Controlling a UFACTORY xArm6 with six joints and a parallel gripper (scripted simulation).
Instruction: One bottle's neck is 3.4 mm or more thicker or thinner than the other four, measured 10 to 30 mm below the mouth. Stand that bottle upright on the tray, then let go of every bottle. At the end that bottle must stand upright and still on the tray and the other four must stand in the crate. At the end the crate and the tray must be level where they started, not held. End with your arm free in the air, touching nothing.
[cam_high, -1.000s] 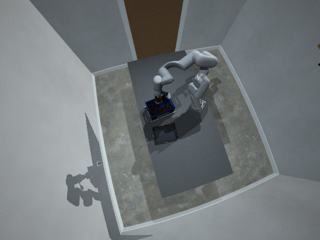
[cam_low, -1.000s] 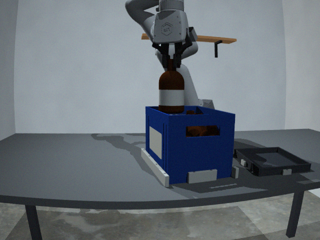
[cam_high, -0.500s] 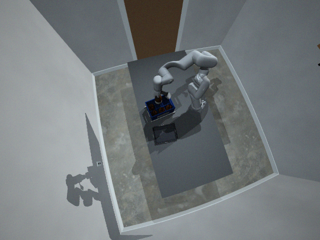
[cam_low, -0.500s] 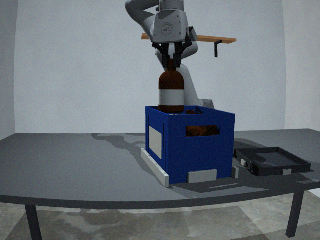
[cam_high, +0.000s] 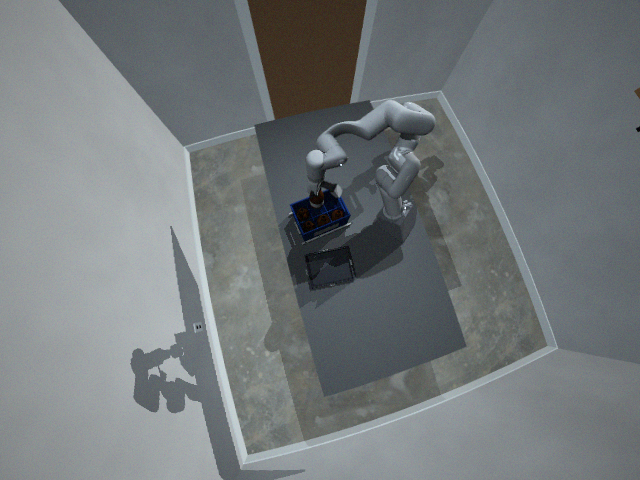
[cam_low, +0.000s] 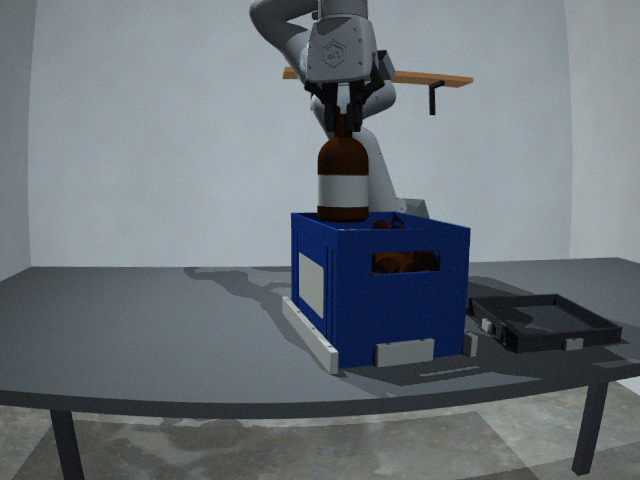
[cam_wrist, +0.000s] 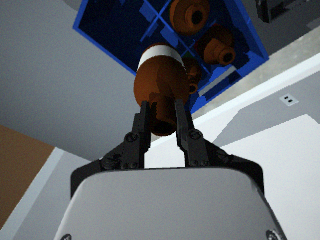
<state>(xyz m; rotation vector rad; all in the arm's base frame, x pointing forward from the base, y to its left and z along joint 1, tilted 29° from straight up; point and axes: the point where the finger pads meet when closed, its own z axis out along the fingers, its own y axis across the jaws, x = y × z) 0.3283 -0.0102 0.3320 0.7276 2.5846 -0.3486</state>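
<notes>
Now: the bottle 70 mm below my hand. Round my hand: blue crate: 240 mm below, 40 mm to the left, 10 mm behind; dark tray: 330 mm to the left, 310 mm below, 10 mm ahead.
</notes>
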